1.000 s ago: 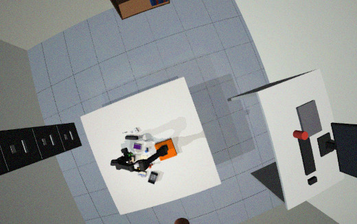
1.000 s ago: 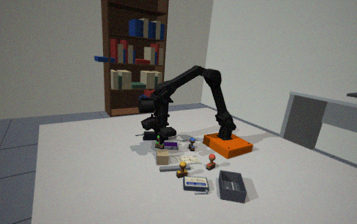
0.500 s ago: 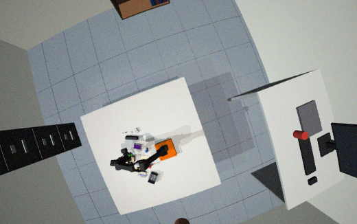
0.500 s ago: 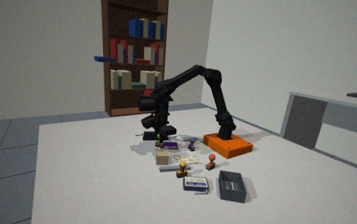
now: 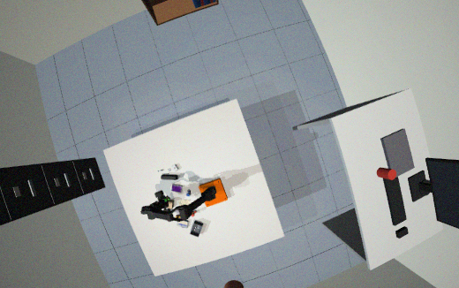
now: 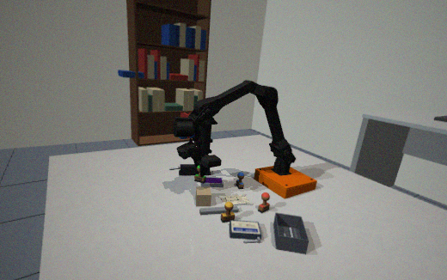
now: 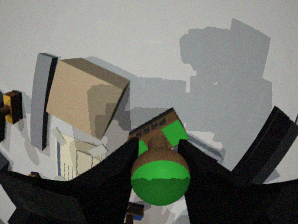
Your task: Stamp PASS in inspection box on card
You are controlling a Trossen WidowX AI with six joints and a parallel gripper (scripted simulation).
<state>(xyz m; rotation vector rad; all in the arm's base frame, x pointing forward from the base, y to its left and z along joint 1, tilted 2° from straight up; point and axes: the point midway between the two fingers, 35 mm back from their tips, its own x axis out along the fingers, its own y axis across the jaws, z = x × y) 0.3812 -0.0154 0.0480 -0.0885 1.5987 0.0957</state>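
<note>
My gripper tip is now 80 mm past the purple ink pad, 70 mm above it and 50 mm to the left of it. Also, from my gripper tip: grey bar (140 mm to the left, 70 mm below, 20 mm behind); pale card (110 mm behind, 100 mm to the left, 70 mm below); tan block (70 mm to the left, 50 mm below, 10 mm ahead).
</note>
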